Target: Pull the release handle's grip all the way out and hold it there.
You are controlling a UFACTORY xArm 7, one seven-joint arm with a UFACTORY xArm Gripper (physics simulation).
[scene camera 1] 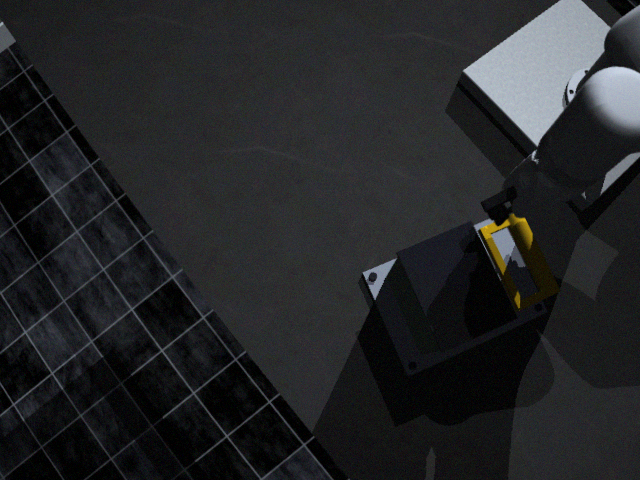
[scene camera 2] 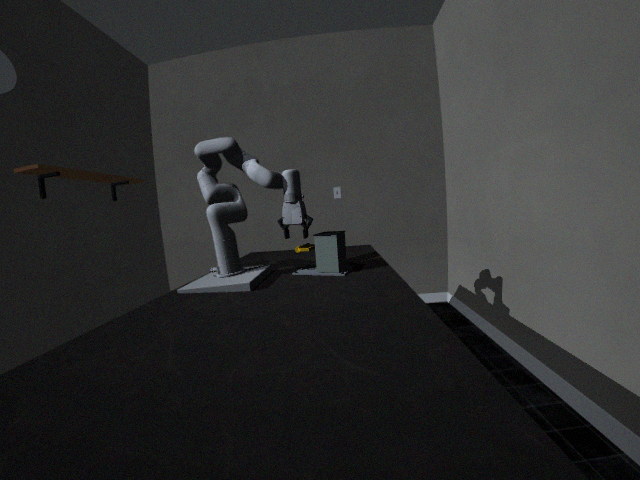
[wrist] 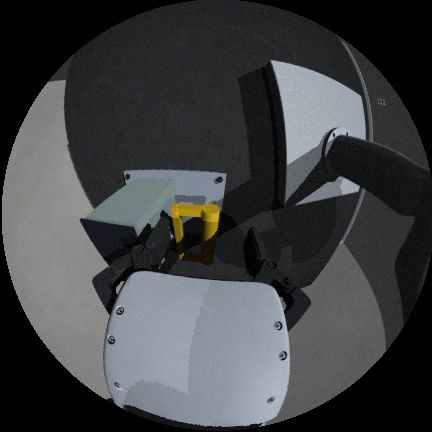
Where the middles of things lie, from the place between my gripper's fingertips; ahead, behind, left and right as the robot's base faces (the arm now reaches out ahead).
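Labels:
My hand is 150 mm above the base plate [scene camera 1: 411, 359], and I find it 110 mm short of the plate as well, while also being 10 mm to the right of it.

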